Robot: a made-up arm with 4 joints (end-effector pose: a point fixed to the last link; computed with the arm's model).
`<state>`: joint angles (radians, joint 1 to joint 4).
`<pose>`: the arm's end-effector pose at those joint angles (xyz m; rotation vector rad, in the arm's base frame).
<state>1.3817 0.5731 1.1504 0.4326</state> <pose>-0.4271 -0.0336 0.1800 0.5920 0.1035 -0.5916</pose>
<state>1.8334 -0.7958 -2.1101 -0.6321</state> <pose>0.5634 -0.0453 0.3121 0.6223 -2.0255 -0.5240</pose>
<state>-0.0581 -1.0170 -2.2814 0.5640</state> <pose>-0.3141 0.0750 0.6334 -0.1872 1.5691 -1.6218</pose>
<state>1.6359 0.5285 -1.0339 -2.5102</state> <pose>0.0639 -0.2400 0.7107 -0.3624 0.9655 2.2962</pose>
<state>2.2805 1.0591 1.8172 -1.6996</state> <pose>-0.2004 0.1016 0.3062 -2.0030 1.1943 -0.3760</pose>
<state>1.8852 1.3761 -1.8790 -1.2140</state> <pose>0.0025 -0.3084 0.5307 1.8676 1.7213 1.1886</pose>
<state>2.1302 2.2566 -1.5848 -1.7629</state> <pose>0.0643 -0.0087 0.6333 1.5032 1.0433 0.3767</pose>
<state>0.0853 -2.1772 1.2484 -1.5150</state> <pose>-0.0969 -0.2031 0.7079 2.1619 1.5726 -0.6248</pose>
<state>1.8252 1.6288 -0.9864 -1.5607</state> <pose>-0.0076 -0.0384 0.7312 0.9307 1.6338 0.6298</pose>
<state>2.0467 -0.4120 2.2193 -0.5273</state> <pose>0.0330 -0.3588 0.0245 -0.3008 -0.2557 0.2931</pose>
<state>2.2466 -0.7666 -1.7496 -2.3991</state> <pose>0.5871 -0.0423 0.1992 -0.5537 -0.5386 -2.0028</pose>
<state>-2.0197 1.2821 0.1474 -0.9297</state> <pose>0.4440 0.2124 -0.1787 0.3606 -2.0581 0.2740</pose>
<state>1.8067 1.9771 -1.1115 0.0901</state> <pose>-0.0339 0.0515 0.7670 2.4333 1.6478 -0.9546</pose>
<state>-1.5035 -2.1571 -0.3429 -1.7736</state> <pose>-0.4591 -0.0381 -0.3962 1.8327 -1.0872 1.8403</pose>
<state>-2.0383 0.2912 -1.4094 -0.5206</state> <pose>0.0915 -0.3495 -0.3939 -0.5447 -0.6875 0.1236</pose>
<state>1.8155 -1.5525 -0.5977 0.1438</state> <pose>0.5380 -0.1778 0.6444 -1.4769 1.8465 0.9363</pose>
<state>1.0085 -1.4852 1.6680 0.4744</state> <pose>0.3337 -0.3708 0.3049 0.0273 -0.1712 1.5411</pose>
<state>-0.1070 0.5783 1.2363 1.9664</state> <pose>-0.0362 0.0123 -0.2354 2.1014 -1.2687 1.1417</pose>
